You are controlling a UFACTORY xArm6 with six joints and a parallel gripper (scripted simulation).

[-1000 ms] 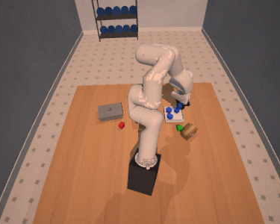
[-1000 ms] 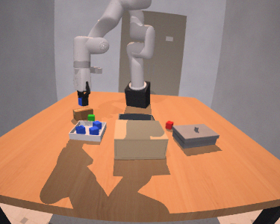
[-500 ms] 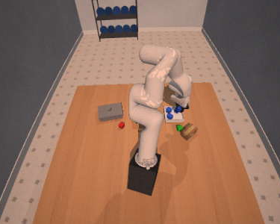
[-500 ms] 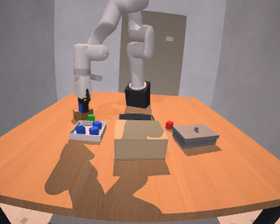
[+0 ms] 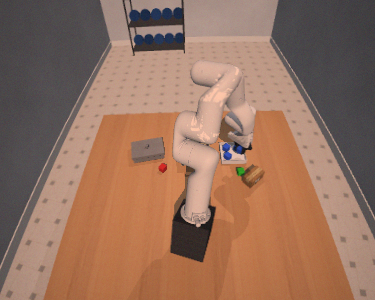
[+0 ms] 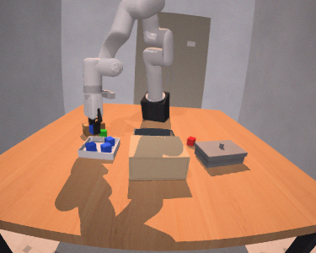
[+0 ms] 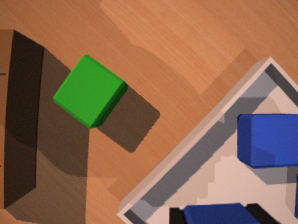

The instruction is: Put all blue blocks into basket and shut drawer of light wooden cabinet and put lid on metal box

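Now: the white basket 7 cm below my hand, 4 cm ahead of it and 2 cm to the left of it. Round my hand: green block 10 cm behind, 7 cm below, 3 cm to the left; small brown box 16 cm behind, 5 cm below, 3 cm to the right; drawer 25 cm to the left, 7 cm ahead, 4 cm below.
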